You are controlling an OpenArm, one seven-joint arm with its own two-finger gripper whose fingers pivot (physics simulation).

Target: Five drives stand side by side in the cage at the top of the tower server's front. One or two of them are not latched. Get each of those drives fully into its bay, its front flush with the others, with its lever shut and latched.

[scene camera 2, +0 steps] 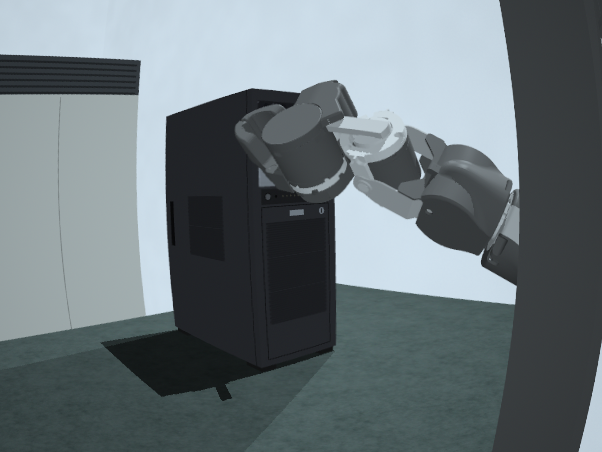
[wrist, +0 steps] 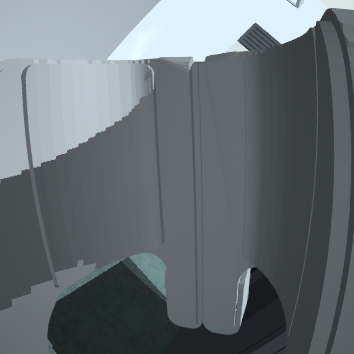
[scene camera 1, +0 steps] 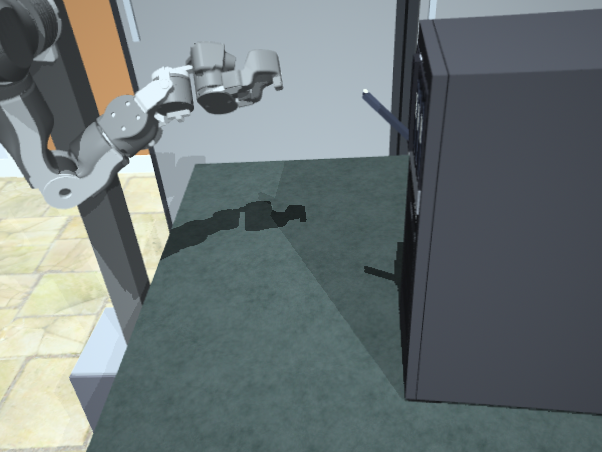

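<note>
The dark tower server (scene camera 1: 520,225) (scene camera 2: 215,290) stands upright on the table. One drive lever (scene camera 1: 385,114) sticks out from the cage at the top of its front, slanting up and outward. The drive cage (scene camera 1: 420,120) is seen nearly edge-on in scene camera 1, so the seating of each drive cannot be told. In scene camera 2 the arm and gripper cover most of the cage. My gripper (scene camera 1: 279,88) (wrist: 216,198) is shut, with its two fingers together and nothing between them. It hangs in front of the server at about the lever tip's height, with a gap between them.
The green table top (scene camera 1: 225,350) (scene camera 2: 425,340) lies under the server and the gripper. A dark upright post (scene camera 2: 545,225) stands at the right in scene camera 2. A pale cabinet (scene camera 2: 100,200) with a dark slatted top stands at the left, behind the table.
</note>
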